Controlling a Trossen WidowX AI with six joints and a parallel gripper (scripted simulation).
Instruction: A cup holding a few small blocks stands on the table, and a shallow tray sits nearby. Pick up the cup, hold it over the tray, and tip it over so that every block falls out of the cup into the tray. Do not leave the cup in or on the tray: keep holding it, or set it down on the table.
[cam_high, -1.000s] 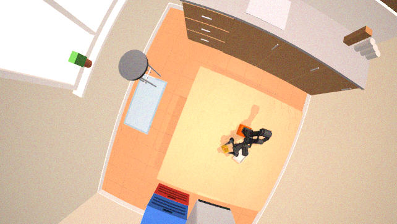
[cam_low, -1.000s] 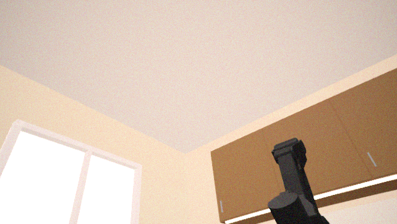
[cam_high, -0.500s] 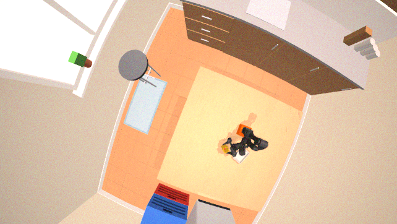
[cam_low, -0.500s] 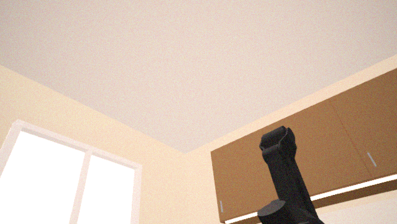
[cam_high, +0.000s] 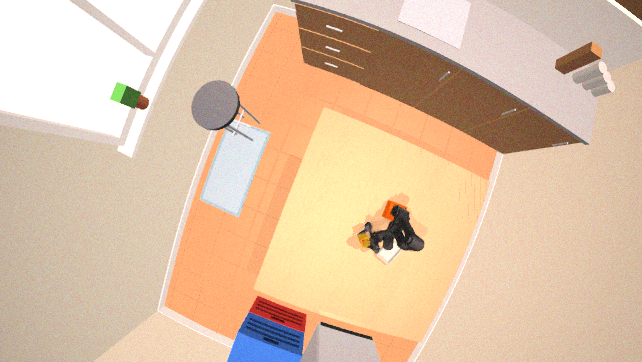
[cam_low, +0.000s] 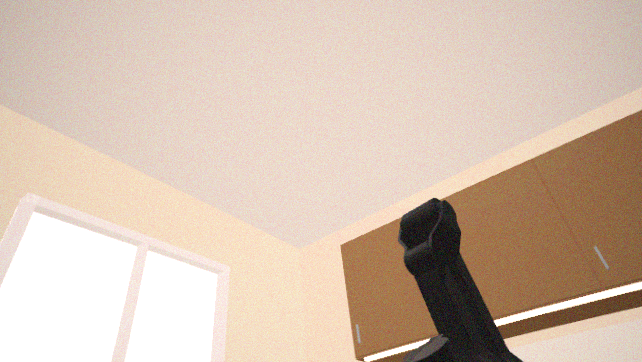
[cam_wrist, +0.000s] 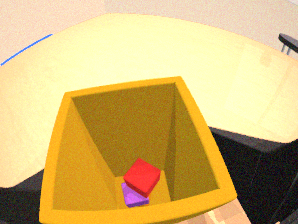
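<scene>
The white tray is 2 cm behind my gripper tip, 23 cm to the left of it and 4 cm below it. From my gripper tip the other things lie so: yellow square cup 1 cm behind, 2 cm to the left, 2 cm below; red block 1 cm behind, 2 cm to the left.
</scene>
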